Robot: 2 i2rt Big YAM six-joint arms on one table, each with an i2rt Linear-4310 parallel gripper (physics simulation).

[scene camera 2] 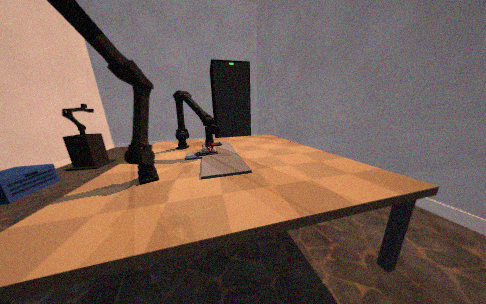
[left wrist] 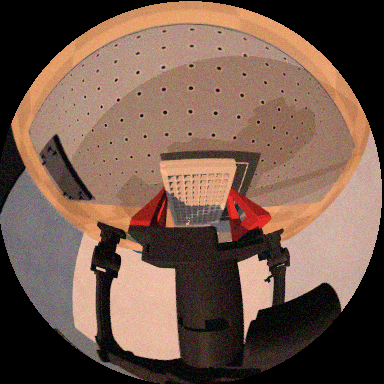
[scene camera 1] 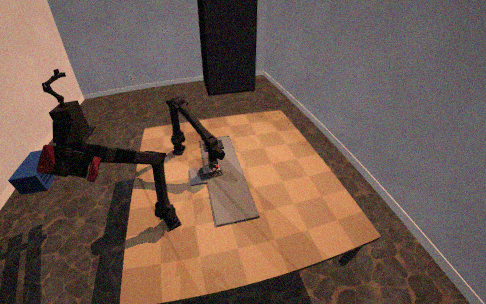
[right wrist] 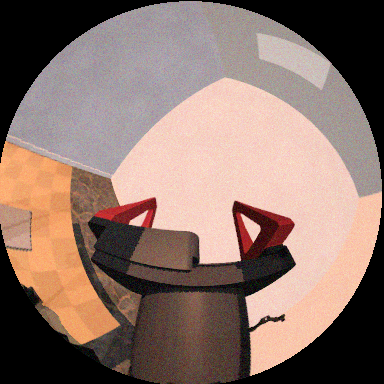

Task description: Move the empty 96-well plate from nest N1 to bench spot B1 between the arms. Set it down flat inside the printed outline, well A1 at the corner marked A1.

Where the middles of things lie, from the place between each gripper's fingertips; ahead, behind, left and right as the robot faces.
Right now my left hand is 2 cm past the white well plate [left wrist: 197,188] and 1 cm below it.
Right now the white well plate is 860 mm to the left of my right hand, 820 mm below it and 270 mm ahead of it.
